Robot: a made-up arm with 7 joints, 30 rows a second.
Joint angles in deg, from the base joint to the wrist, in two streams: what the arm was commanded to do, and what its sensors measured. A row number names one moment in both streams.
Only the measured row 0 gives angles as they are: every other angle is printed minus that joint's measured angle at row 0.
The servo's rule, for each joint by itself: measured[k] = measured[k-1] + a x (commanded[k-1-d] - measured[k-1]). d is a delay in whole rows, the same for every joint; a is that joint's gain. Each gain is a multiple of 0.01, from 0.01 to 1. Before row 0 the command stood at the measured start. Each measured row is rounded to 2 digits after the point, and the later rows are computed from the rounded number. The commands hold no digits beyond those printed.
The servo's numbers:
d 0
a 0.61 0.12 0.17 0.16 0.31 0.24 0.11
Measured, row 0:
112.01 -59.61 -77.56 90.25 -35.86 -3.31 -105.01
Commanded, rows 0 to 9:
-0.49 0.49 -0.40 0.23 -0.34 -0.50 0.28
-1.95 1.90 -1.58 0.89 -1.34 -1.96 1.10
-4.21 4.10 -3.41 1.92 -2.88 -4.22 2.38
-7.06 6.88 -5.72 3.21 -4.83 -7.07 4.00
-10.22 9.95 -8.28 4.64 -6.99 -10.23 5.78
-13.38 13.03 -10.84 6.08 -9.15 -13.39 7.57
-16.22 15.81 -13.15 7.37 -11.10 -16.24 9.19
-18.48 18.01 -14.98 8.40 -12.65 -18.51 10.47
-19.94 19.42 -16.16 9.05 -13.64 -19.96 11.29
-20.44 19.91 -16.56 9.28 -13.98 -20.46 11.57
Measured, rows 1 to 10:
-0.30 0.06 -0.07 0.04 -0.11 -0.12 0.03
-1.31 0.28 -0.33 0.18 -0.49 -0.56 0.15
-3.08 0.74 -0.85 0.46 -1.23 -1.44 0.40
-5.51 1.48 -1.68 0.90 -2.35 -2.79 0.80
-8.38 2.50 -2.80 1.50 -3.79 -4.58 1.35
-11.43 3.76 -4.17 2.23 -5.45 -6.69 2.03
-14.35 5.21 -5.70 3.05 -7.20 -8.98 2.82
-16.87 6.75 -7.28 3.91 -8.89 -11.27 3.66
-18.74 8.27 -8.79 4.73 -10.36 -13.36 4.50
-19.78 9.67 -10.11 5.46 -11.48 -15.06 5.28

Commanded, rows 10 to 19:
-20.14 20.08 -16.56 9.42 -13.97 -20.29 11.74
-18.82 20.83 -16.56 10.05 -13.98 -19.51 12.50
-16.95 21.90 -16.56 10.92 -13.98 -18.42 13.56
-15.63 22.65 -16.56 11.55 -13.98 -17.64 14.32
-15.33 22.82 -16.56 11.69 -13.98 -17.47 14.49
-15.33 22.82 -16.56 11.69 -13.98 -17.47 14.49
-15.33 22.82 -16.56 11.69 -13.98 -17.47 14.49
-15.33 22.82 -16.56 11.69 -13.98 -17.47 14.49
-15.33 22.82 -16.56 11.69 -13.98 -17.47 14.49
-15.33 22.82 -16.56 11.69 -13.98 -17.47 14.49
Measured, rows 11 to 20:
-20.00 10.92 -11.21 6.09 -12.25 -16.32 5.99
-19.28 12.11 -12.12 6.72 -12.79 -17.09 6.71
-17.86 13.28 -12.87 7.39 -13.16 -17.41 7.46
-16.50 14.40 -13.50 8.06 -13.41 -17.47 8.21
-15.79 15.41 -14.02 8.64 -13.59 -17.47 8.90
-15.51 16.30 -14.45 9.13 -13.71 -17.47 9.51
-15.40 17.08 -14.81 9.54 -13.79 -17.47 10.06
-15.36 17.77 -15.11 9.88 -13.85 -17.47 10.55
-15.34 18.38 -15.36 10.17 -13.89 -17.47 10.98
-15.33 18.91 -15.56 10.41 -13.92 -17.47 11.37

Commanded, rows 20 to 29:
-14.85 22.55 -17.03 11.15 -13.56 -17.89 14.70
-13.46 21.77 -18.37 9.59 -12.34 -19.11 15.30
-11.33 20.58 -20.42 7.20 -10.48 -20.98 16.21
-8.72 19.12 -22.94 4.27 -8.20 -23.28 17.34
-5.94 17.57 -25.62 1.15 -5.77 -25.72 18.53
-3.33 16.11 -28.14 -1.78 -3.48 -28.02 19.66
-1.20 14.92 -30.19 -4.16 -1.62 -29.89 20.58
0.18 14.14 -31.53 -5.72 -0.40 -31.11 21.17
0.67 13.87 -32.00 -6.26 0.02 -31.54 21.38
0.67 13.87 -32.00 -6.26 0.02 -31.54 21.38
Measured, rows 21 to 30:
-15.04 19.35 -15.81 10.53 -13.81 -17.57 11.74
-14.08 19.64 -16.25 10.38 -13.35 -17.94 12.13
-12.40 19.75 -16.96 9.87 -12.46 -18.67 12.58
-10.16 19.67 -17.98 8.97 -11.14 -19.78 13.10
-7.59 19.42 -19.28 7.72 -9.48 -21.21 13.70
-4.99 19.02 -20.79 6.20 -7.62 -22.84 14.36
-2.68 18.53 -22.39 4.54 -5.76 -24.53 15.04
-0.94 18.00 -23.94 2.90 -4.10 -26.11 15.71
0.04 17.50 -25.31 1.43 -2.82 -27.41 16.33
0.42 17.06 -26.45 0.20 -1.94 -28.40 16.89

